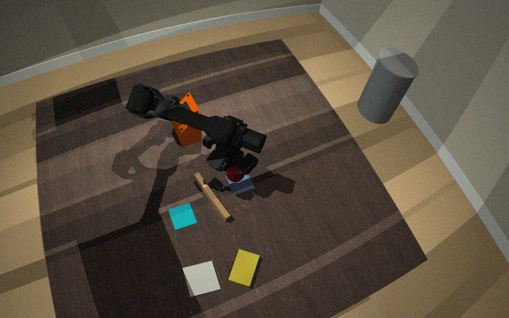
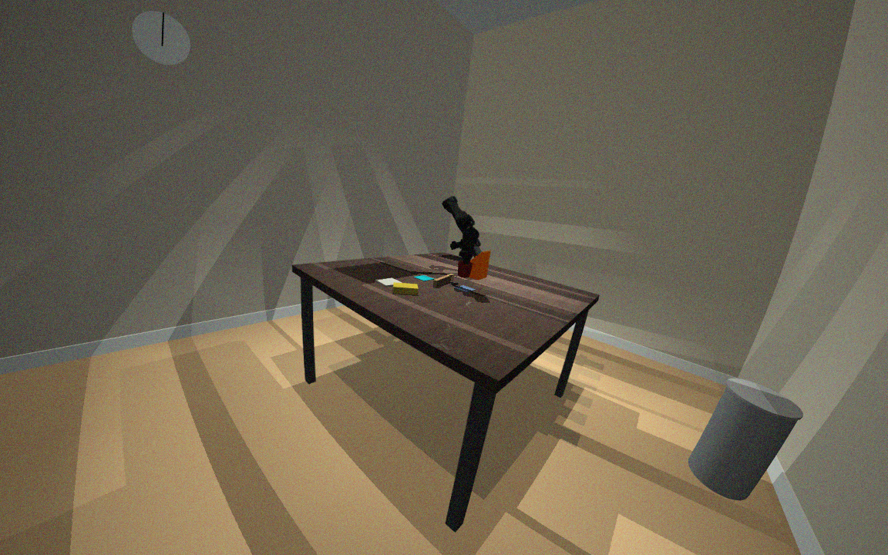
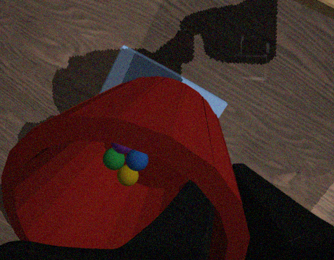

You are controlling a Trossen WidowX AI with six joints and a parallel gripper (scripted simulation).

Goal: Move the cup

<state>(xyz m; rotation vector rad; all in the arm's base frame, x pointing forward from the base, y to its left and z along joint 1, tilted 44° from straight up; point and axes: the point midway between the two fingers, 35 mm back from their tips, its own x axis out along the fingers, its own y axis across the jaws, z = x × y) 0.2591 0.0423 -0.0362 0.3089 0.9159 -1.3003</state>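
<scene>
Now: gripper tip 60 mm short of the teal pad, 210 mm to the left of it and 110 mm above it. From my gripper tip the other things lie so: wooden bar 50 mm ahead, 90 mm to the right, 90 mm below; then light blue pad 30 mm ahead, 30 mm to the left, 110 mm below; then cup 30 mm ahead, 10 mm to the left.
</scene>
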